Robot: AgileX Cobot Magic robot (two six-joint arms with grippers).
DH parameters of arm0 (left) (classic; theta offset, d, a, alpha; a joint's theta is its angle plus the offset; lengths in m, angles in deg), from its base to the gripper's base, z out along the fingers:
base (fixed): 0 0 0 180
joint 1: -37.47 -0.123 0 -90
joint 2: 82.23 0 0.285 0
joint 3: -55.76 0 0.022 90
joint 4: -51.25 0.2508 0 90
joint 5: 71.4 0 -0.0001 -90
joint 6: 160.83 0.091 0 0
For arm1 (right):
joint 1: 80.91 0.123 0 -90
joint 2: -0.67 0 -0.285 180
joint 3: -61.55 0 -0.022 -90
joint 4: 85.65 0.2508 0 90
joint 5: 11.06 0 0.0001 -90
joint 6: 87.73 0.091 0 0
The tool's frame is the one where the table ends.
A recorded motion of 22 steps. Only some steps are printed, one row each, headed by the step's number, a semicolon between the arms.
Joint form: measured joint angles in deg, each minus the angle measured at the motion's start. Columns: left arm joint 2, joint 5, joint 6, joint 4, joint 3, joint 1; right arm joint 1, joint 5, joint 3, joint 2, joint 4, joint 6.
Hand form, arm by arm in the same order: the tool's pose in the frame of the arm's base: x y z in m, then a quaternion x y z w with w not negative. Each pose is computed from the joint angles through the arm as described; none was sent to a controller.
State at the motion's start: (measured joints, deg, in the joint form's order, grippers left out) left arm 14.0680 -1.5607 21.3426 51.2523 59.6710 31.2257; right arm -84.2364 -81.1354 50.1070 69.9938 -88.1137 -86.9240
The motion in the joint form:
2: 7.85 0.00 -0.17 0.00 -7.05 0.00; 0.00 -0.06 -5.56 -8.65 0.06 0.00
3: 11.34 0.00 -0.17 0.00 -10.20 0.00; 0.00 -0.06 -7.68 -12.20 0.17 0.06
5: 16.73 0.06 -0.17 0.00 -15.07 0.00; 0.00 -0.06 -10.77 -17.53 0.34 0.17
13: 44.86 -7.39 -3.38 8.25 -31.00 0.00; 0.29 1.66 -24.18 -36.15 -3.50 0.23
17: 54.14 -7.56 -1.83 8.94 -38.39 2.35; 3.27 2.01 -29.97 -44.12 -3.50 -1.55
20: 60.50 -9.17 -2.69 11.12 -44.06 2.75; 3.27 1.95 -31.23 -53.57 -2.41 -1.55
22: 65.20 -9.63 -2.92 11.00 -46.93 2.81; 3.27 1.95 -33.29 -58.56 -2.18 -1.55
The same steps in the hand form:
2: 0.2180 0.0239 0.3909 -0.03565 0.96257 0.01934 0.26797; 0.1487 -0.0122 0.3695 0.03326 0.96002 -0.02702 0.27662
3: 0.2015 0.0220 0.3879 -0.03562 0.96177 0.01954 0.27082; 0.1335 -0.0112 0.3676 0.03394 0.95648 -0.02619 0.28863
5: 0.1765 0.0193 0.3812 -0.03558 0.96068 0.01982 0.27467; 0.1116 -0.0097 0.3634 0.03508 0.95063 -0.02483 0.30734
13: 0.0673 0.0190 0.3683 -0.05617 0.89615 0.09093 0.43068; 0.0484 -0.0114 0.3237 0.03286 0.92925 -0.05837 0.36332
17: 0.0399 0.0153 0.3401 -0.02637 0.88917 0.09453 0.44694; 0.0280 -0.0088 0.3005 -0.00487 0.92155 -0.05470 0.38435
20: 0.0261 0.0169 0.3178 -0.02850 0.87842 0.10898 0.46443; 0.0007 -0.0072 0.2964 -0.00176 0.89238 -0.04550 0.44898
22: 0.0154 0.0160 0.3057 -0.03062 0.86891 0.10720 0.48224; -0.0102 -0.0068 0.2862 -0.00083 0.88068 -0.04356 0.47170

